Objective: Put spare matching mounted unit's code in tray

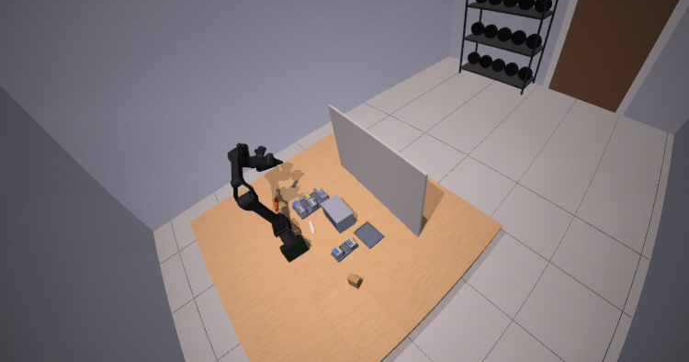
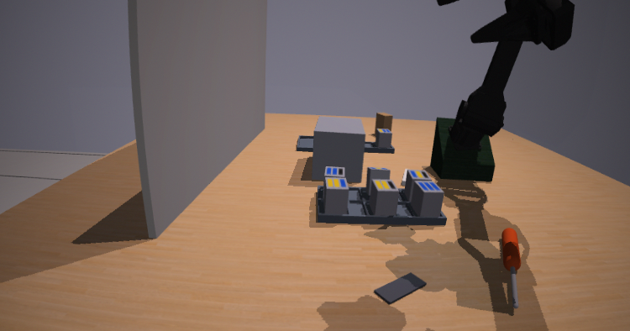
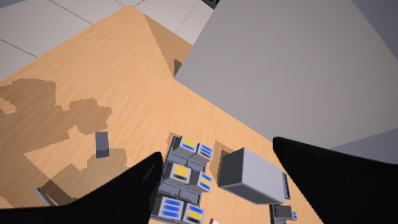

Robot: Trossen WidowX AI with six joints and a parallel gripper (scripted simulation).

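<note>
The grey spare is 26 cm below my gripper tip, 13 cm to the right of it and 12 cm ahead of it. The rest, counted from my gripper tip: grey wall panel: 34 cm ahead, 33 cm to the right, 7 cm below; then brown block: 63 cm to the right, 26 cm below, 8 cm behind; then dark tray: 48 cm to the right, 30 cm below, 14 cm ahead.
</note>
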